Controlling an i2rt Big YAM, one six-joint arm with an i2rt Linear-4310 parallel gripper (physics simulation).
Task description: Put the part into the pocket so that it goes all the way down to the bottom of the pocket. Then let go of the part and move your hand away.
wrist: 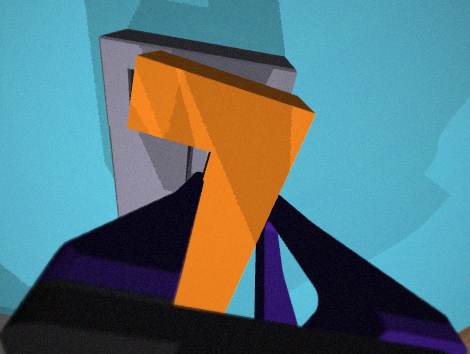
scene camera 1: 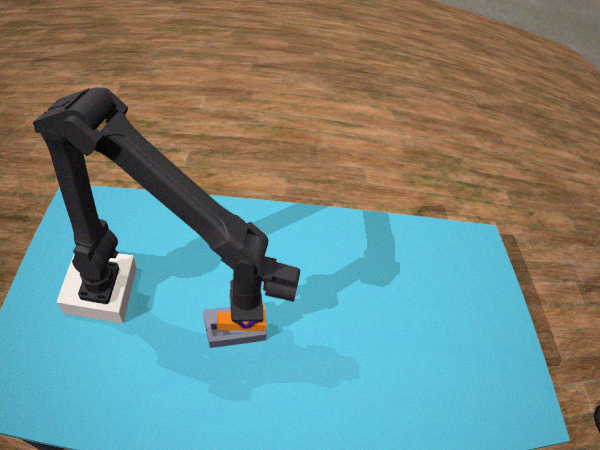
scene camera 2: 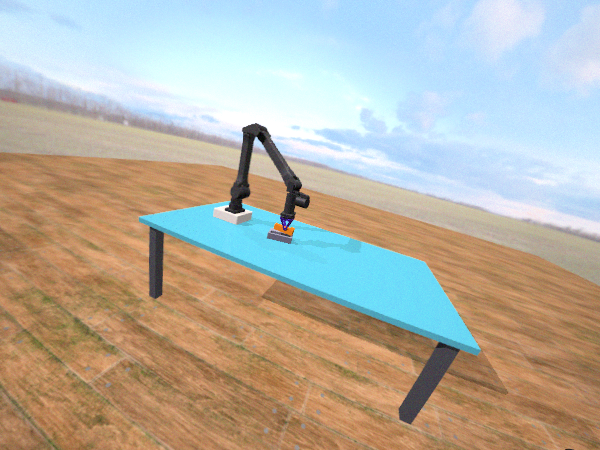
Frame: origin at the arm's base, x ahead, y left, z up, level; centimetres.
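Where they show: gripper, between the fingertips: (wrist: 232,192) (scene camera 1: 245,321) (scene camera 2: 285,229); arm's base, origin of its link: (scene camera 1: 99,282) (scene camera 2: 234,210).
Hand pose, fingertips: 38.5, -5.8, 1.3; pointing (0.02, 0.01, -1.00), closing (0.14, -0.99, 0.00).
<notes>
Each offset is from my fingertips to the centre of the thing, as dx, dy, dz. Level surfaces: height alone.
An orange L-shaped part {-1.1, +1.3, -0.1} (scene camera 1: 227,321) (scene camera 2: 278,228) (wrist: 225,125) is held over a grey block {-2.6, +1.6, -5.1} (scene camera 1: 210,316) (scene camera 2: 278,239) (wrist: 114,100) with a recessed pocket. My gripper (scene camera 1: 246,325) (scene camera 2: 285,227) (wrist: 232,192) is shut on the part's long arm. The part is above the block's top face, not down in the pocket; whether it touches the block cannot be told. In the wrist view it is turned slightly relative to the block and overhangs the block's right edge. Dark slivers of pocket show left of its short arm and in its inner corner. Most of the pocket is hidden.
The arm's white base block (scene camera 1: 65,310) (scene camera 2: 232,216) stands to the left of the grey block on the blue table {dz -6.9} (scene camera 1: 425,375) (scene camera 2: 375,280). The arm arches over between them. Shadows of the arm fall across the table around the grey block.
</notes>
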